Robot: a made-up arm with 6 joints.
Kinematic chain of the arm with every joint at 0, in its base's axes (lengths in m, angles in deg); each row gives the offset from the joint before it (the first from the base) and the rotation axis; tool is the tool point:
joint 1: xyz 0 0 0.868 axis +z
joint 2: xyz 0.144 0 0 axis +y
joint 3: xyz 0 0 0.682 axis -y
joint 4: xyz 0 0 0.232 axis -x
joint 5: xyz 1.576 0 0 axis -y
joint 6: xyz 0.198 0 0 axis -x
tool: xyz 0 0 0
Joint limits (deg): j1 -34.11..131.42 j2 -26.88..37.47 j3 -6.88..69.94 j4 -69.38..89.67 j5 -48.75..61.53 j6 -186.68..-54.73
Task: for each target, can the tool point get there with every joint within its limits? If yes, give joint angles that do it. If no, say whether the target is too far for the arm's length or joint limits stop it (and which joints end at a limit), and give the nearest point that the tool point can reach.
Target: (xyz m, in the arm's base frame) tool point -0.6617 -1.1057 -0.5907
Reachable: no: joint limits stop it (at a limit: joint 1, joint 2, joint 3, joint 5) | nearest point 1.4898 -1.1062 0.2927 | short by 2.326 m
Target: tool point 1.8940 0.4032 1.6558
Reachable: yes | joints 10.31 4.37 3.52 -30.38 -35.19 -151.34
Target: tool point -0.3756 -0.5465 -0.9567
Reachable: no: joint limits stop it (at a limit: joint 1, joint 2, joint 3, joint 5) | nearest point 1.5016 -1.0665 0.2799 | short by 2.307 m
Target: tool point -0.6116 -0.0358 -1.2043
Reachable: no: joint limits stop it (at a limit: joint 1, joint 2, joint 3, joint 5) | nearest point -1.2407 1.3587 0.2782 | short by 2.130 m
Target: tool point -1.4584 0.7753 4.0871
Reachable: no: too far | nearest point -0.8038 0.7847 3.1091 | short by 1.177 m
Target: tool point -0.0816 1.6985 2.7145
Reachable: yes | joints 93.29 20.00 53.63 -22.26 12.31 -79.43
